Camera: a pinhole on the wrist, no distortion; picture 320 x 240 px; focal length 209.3 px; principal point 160.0 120.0 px. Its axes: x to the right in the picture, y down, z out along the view. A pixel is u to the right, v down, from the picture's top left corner.
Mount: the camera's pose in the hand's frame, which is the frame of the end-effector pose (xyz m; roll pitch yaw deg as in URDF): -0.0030 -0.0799 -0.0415 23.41 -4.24 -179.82
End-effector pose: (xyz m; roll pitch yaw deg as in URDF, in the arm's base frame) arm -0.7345 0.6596 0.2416 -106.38 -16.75 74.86
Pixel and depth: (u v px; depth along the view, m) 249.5 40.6 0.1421
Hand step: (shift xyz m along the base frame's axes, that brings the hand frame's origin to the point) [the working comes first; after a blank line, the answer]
In the camera's frame: 0.0608 -0.0539 0.1421

-0.0699 -0.0231 -0.0592
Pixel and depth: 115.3 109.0 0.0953
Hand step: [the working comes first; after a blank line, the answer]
In the camera's frame: -0.0204 -0.0050 0.0953

-0.0452 0.0284 0.0297
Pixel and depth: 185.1 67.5 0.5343
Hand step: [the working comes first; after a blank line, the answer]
In the camera's frame: 0.0641 -0.1340 0.5343

-0.2821 0.1477 -0.3526
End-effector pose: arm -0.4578 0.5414 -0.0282 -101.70 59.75 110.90
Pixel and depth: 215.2 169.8 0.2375
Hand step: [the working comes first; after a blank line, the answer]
In the camera's frame: 0.0626 0.0565 0.2375

-0.1828 -0.0996 0.0391
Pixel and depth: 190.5 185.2 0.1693
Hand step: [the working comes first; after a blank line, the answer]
In the camera's frame: 0.0247 0.0527 0.1693

-0.1434 -0.0329 0.0289
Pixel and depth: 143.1 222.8 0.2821
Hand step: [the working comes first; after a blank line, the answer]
In the camera's frame: -0.0228 0.1386 0.2821

-0.2843 -0.0501 -0.0179
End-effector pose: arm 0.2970 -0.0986 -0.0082 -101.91 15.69 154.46
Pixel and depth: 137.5 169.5 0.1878
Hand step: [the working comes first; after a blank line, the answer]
In the camera's frame: -0.0202 0.0444 0.1878

-0.0965 -0.1233 0.0058
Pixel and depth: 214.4 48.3 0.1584
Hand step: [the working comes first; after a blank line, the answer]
In the camera's frame: 0.0412 -0.0543 0.1584

0.0098 -0.0894 -0.0382
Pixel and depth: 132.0 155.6 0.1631
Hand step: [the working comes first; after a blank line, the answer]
In the camera's frame: -0.0218 0.0277 0.1631

-0.0833 -0.0965 0.0066
